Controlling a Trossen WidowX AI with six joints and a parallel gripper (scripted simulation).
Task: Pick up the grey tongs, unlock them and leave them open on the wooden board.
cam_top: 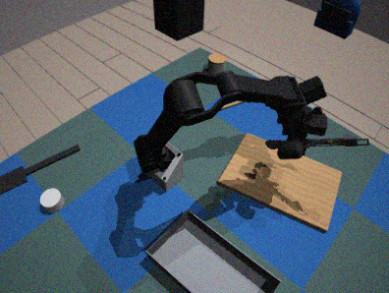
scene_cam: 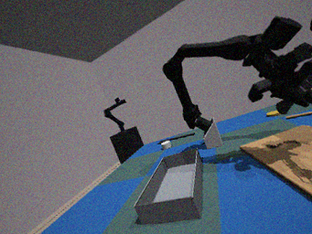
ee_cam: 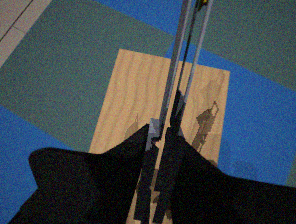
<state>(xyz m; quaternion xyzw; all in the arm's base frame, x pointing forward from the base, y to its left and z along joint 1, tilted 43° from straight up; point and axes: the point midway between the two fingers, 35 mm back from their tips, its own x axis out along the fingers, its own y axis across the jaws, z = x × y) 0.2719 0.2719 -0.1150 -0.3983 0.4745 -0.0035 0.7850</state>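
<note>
Now: gripper tip 20 mm past the wooden board, 20 mm to the left of it and 130 mm above it. From my gripper tip the other things lie so: grey roasting tin (30 mm ahead, 400 mm to the right, 110 mm below); then red-tipped stick (360 mm behind, 170 mm to the left, 140 mm below); then yellow lock slider (50 mm ahead, 20 mm to the left, 80 mm above).
</note>
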